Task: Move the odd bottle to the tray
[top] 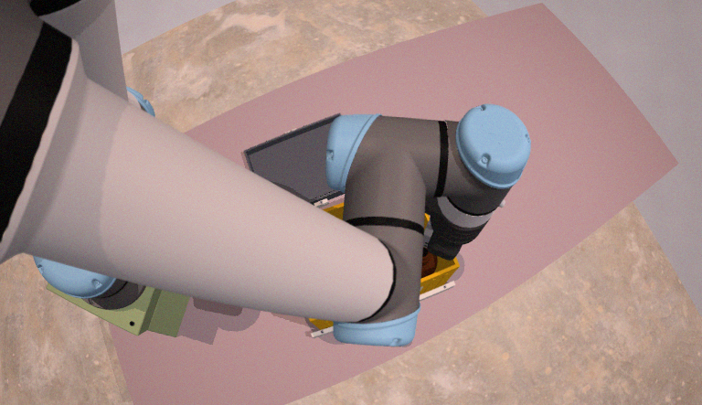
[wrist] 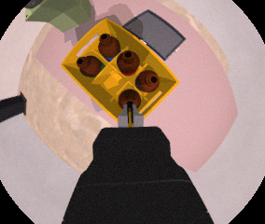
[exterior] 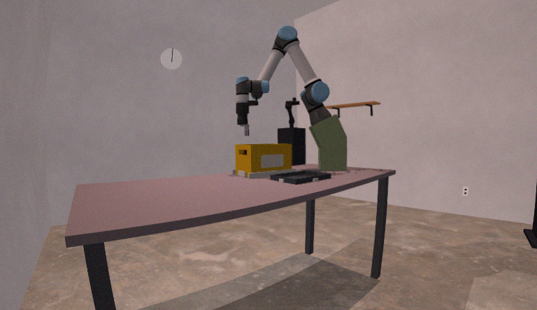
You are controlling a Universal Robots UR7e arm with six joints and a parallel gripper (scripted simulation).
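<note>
My gripper is now 15 cm above the glass bottle. Also, from my hand: dark tray 34 cm to the left, 23 cm below, 7 cm behind; then crate 16 cm below, 8 cm behind, 6 cm to the left.
</note>
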